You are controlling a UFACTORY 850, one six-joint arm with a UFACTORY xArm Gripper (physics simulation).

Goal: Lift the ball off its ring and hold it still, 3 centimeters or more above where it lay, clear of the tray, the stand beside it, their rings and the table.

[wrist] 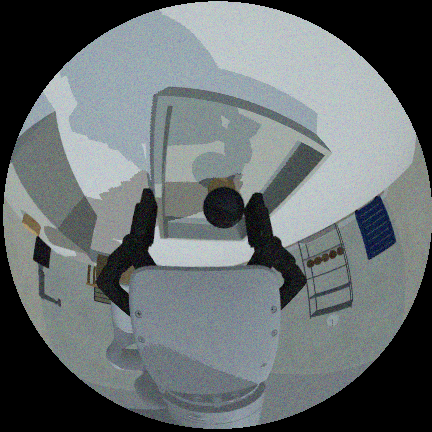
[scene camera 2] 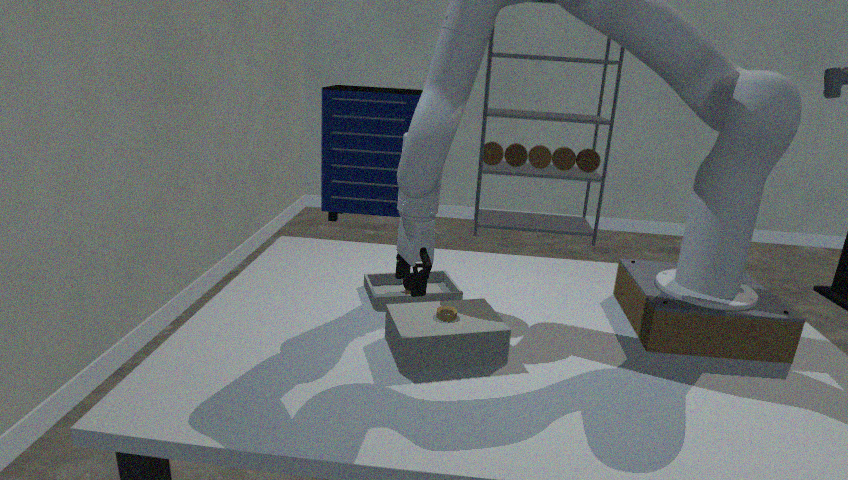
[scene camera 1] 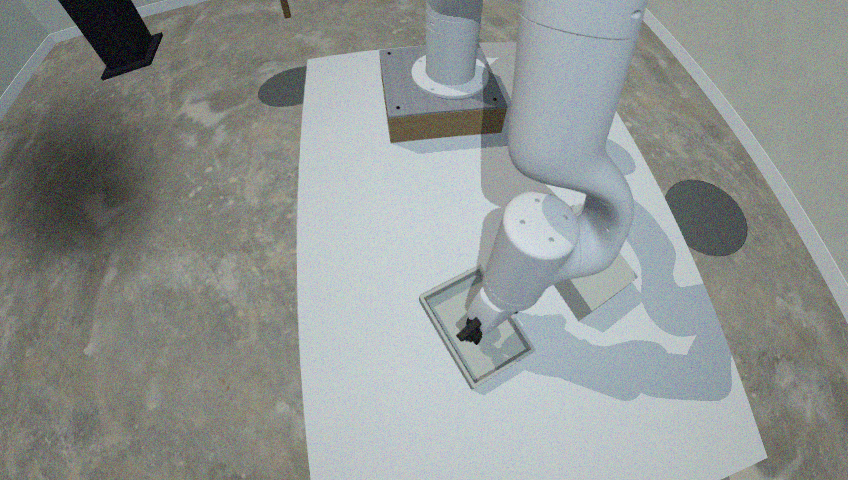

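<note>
The black ball (wrist: 223,207) sits over its orange-brown ring (wrist: 220,184) inside the grey tray (scene camera 1: 445,340) (scene camera 2: 387,302) (wrist: 156,140). In both scene views the ball is hard to tell from the dark fingers. My gripper (scene camera 1: 470,331) (scene camera 2: 411,283) (wrist: 201,198) is open and low over the tray, with nothing held. In the wrist view its fingers stand on either side of the ball, which lies nearer the right finger, with a wider gap to the left one. Whether the right finger touches the ball is unclear.
The grey box-shaped stand (scene camera 1: 608,287) (scene camera 2: 455,353) (wrist: 45,155) is beside the tray, with a ring (scene camera 2: 438,313) on top. The arm's base block (scene camera 1: 446,126) (scene camera 2: 720,333) is on the white table (scene camera 1: 357,237) (scene camera 2: 249,285). A shelf rack and a blue cabinet (scene camera 2: 363,151) stand beyond the table.
</note>
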